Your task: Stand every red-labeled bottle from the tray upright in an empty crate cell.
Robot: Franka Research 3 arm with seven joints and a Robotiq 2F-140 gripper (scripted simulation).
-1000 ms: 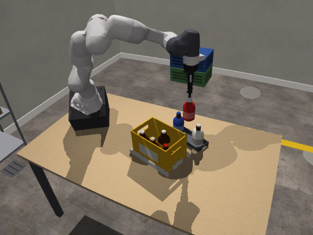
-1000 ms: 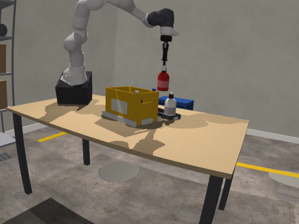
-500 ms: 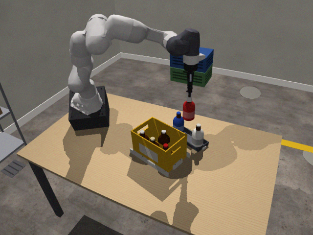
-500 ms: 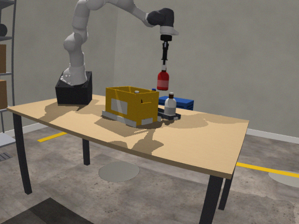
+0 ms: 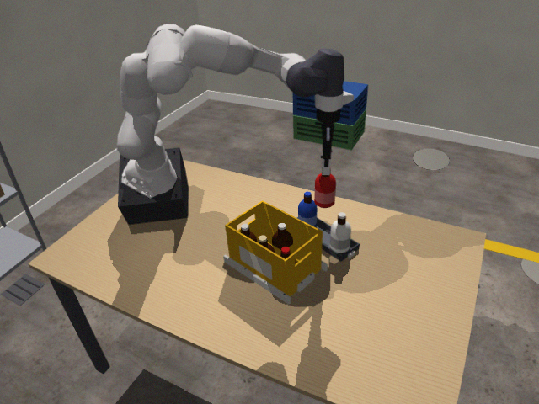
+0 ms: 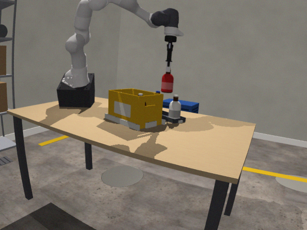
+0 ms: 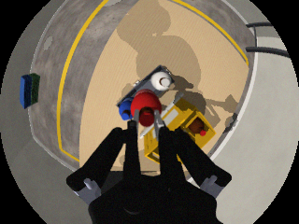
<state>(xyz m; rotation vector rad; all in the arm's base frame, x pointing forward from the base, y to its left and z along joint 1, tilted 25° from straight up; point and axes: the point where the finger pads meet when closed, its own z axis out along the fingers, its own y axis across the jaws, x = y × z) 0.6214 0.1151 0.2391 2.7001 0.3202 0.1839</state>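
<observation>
Right now the red-labeled bottle is 8 cm below my hand. From my hand the other things lie so: blue-labeled bottle 25 cm below, 7 cm behind, 5 cm to the left; white-labeled bottle 25 cm below, 7 cm ahead, 5 cm to the right; yellow crate 25 cm below, 19 cm to the right, 14 cm behind.
</observation>
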